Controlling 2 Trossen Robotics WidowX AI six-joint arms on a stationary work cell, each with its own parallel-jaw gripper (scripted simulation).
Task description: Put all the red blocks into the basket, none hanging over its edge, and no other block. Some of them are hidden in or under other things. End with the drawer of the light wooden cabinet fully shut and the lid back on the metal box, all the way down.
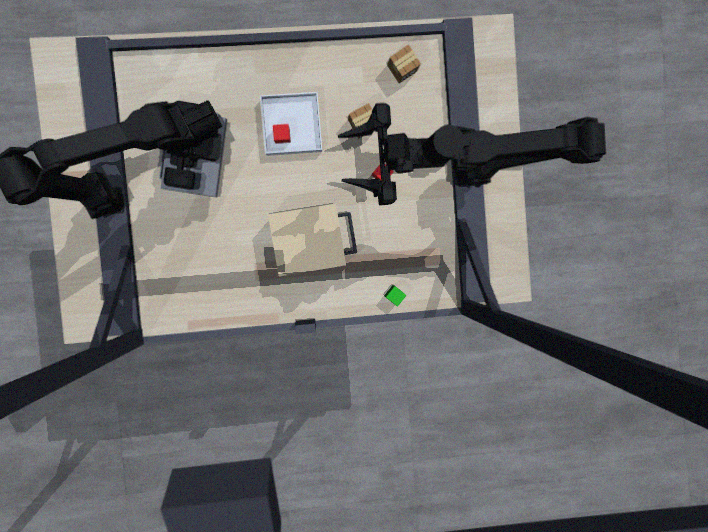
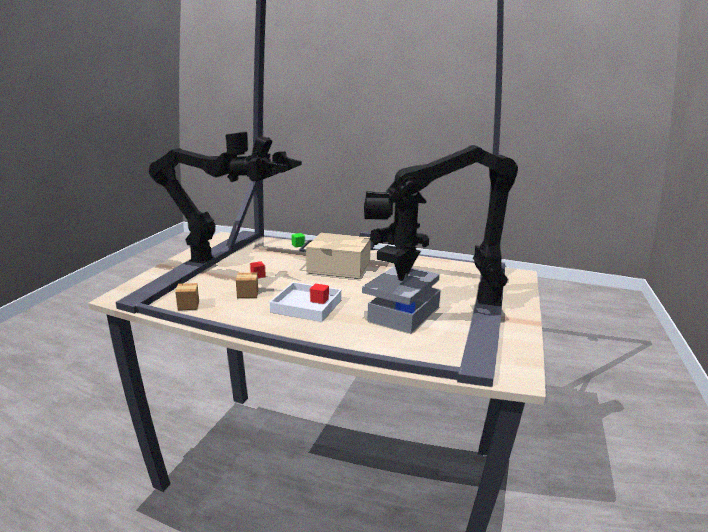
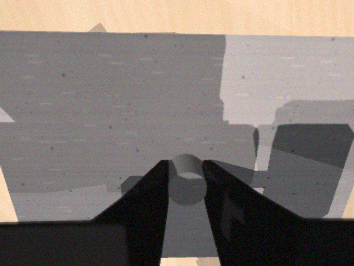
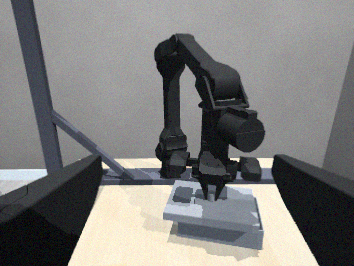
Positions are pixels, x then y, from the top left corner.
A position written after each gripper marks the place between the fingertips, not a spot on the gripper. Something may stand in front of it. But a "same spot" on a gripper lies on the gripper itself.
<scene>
The left gripper shows in image 1 [193,153], in image 2 [402,279], in image 3 [185,168] and in image 4 [211,199]. The right gripper shows in image 1, in image 2 and in image 4 [187,163]; in image 3 it is out of frame. A white basket shows in image 1 and in image 2; in image 3 it is out of frame, in image 4 it is out of frame. One and the same spot on the white basket: [image 2: 297,295] is [image 1: 308,136]. One and the same spot on the right gripper: [image 2: 266,168] is [image 1: 369,132].
</scene>
